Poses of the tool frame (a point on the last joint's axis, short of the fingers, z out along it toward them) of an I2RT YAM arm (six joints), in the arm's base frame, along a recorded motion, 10 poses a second.
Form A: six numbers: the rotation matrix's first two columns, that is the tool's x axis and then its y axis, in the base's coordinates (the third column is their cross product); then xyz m.
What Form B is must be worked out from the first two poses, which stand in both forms.
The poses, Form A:
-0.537 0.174 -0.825 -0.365 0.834 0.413 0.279 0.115 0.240
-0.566 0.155 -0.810 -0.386 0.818 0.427 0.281 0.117 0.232
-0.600 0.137 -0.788 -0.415 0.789 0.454 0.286 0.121 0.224
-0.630 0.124 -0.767 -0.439 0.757 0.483 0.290 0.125 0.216
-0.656 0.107 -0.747 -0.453 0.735 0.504 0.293 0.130 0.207
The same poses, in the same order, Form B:
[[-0.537 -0.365 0.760 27.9], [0.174 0.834 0.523 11.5], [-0.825 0.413 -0.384 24.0], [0 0 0 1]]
[[-0.566 -0.386 0.729 28.1], [0.155 0.818 0.554 11.7], [-0.810 0.427 -0.403 23.2], [0 0 0 1]]
[[-0.600 -0.415 0.684 28.6], [0.137 0.789 0.599 12.1], [-0.788 0.454 -0.417 22.4], [0 0 0 1]]
[[-0.630 -0.439 0.641 29.0], [0.124 0.757 0.641 12.5], [-0.767 0.483 -0.422 21.6], [0 0 0 1]]
[[-0.656 -0.453 0.603 29.3], [0.107 0.735 0.669 13.0], [-0.747 0.504 -0.434 20.7], [0 0 0 1]]

